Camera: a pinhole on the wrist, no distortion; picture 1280 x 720 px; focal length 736.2 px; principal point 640.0 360.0 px. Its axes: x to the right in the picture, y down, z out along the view. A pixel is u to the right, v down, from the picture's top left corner.
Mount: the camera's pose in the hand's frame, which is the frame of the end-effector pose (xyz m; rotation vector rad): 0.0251 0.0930 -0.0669 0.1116 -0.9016 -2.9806
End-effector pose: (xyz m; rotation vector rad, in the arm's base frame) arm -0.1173 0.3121 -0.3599 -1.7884 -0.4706 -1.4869
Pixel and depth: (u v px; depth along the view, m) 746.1 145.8 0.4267
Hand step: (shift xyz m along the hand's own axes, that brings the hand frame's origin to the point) -0.0691 0.4293 0.2147
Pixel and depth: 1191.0 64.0 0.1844
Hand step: -0.1268 0.2504 0.0366
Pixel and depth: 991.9 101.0 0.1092
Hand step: -0.0354 0.1830 -0.0007
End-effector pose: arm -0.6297 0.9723 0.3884 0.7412 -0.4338 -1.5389
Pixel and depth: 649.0 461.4 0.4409
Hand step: -0.0135 0.2858 0.3324
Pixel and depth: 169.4 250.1 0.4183
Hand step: 0.2597 0.3882 0.2620
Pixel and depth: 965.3 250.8 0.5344
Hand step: -0.2512 0.4436 0.3183
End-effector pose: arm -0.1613 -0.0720 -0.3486 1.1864 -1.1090 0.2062
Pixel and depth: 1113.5 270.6 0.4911
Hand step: -0.3274 0.3997 0.2884
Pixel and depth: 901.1 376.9 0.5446
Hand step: -0.2088 0.3748 0.3803
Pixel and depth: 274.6 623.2 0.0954
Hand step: 0.0652 0.1195 0.0341
